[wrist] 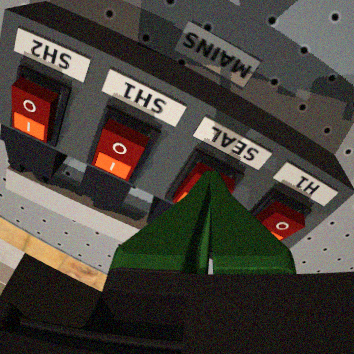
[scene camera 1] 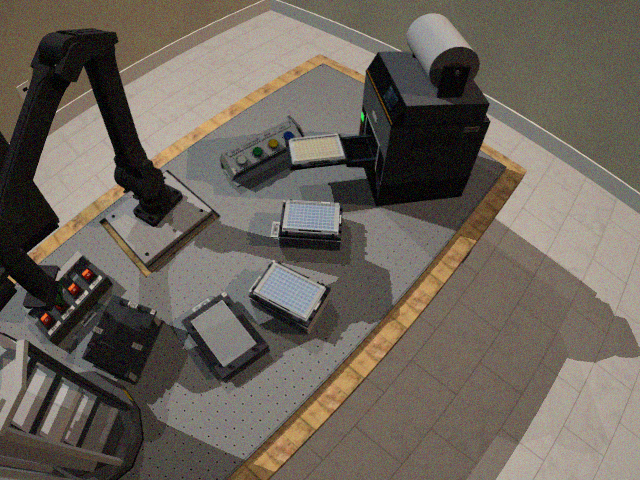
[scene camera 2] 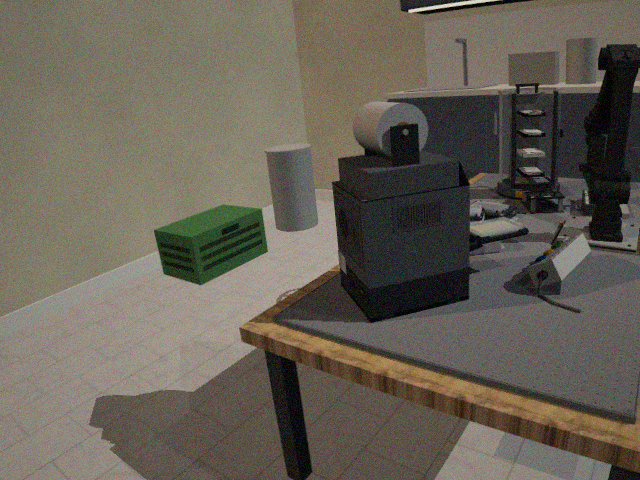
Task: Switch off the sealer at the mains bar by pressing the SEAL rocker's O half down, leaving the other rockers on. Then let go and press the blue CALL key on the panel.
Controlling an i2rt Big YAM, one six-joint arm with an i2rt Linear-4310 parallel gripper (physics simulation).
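Pixels of known places: gripper, fingertip midpoint: [wrist: 211, 179] [scene camera 1: 62, 305]; arm's base at its link origin: [scene camera 1: 158, 205] [scene camera 2: 604, 234].
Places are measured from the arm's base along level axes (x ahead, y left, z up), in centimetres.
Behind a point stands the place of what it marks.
Note:
The dark mains bar [scene camera 1: 95, 302] @[x 4.0, y -30.3, z -1.4 cm] [wrist: 80, 112] @[x 0.5, y -28.9, z 2.2 cm] lies at the lower left in scene camera 1 and fills the upper wrist view. My gripper [scene camera 1: 59, 301] @[x 0.6, y -36.4, z 3.5 cm] [wrist: 211, 179] @[x 0.6, y -36.4, z 3.5 cm] is shut and empty, its green fingertips over the O half of the red SEAL rocker [wrist: 197, 175] @[x 0.6, y -35.7, z 3.5 cm]. The fingers hide much of that rocker; a sliver of its orange I half shows. Contact and exact tilt cannot be told. The SH2 [wrist: 34, 107] @[x 0.5, y -26.9, z 3.4 cm], SH1 [wrist: 120, 148] @[x 0.2, y -31.7, z 3.4 cm] and H1 [wrist: 281, 222] @[x -0.2, y -41.4, z 3.4 cm] rockers show orange I halves. The blue CALL key [scene camera 1: 288, 135] @[x 19.1, y 34.5, z 5.1 cm] sits on the grey panel [scene camera 1: 230, 164] @[x 11.7, y 18.1, z 4.6 cm]. The black sealer [scene camera 1: 429, 155] @[x 57.0, y 37.0, z 15.6 cm] [scene camera 2: 403, 237] @[x 47.0, y 56.7, z 16.6 cm] shows a green light.
A black block [scene camera 1: 121, 335] @[x 19.2, y -32.9, z 4.2 cm] stands beside the bar, with a rack of plates [scene camera 1: 135, 423] @[x 33.0, y -45.9, z 2.0 cm] at the lower left. A grey-topped tray [scene camera 1: 224, 333] @[x 37.3, y -19.1, z 2.0 cm] and two blue-white well plates [scene camera 1: 292, 290] @[x 45.0, y -4.3, z 5.1 cm] [scene camera 1: 311, 217] @[x 38.8, y 13.8, z 5.1 cm] stand mid-table. A cream plate [scene camera 1: 316, 149] @[x 31.5, y 28.4, z 11.0 cm] sits on the sealer's carrier, close to the CALL key.

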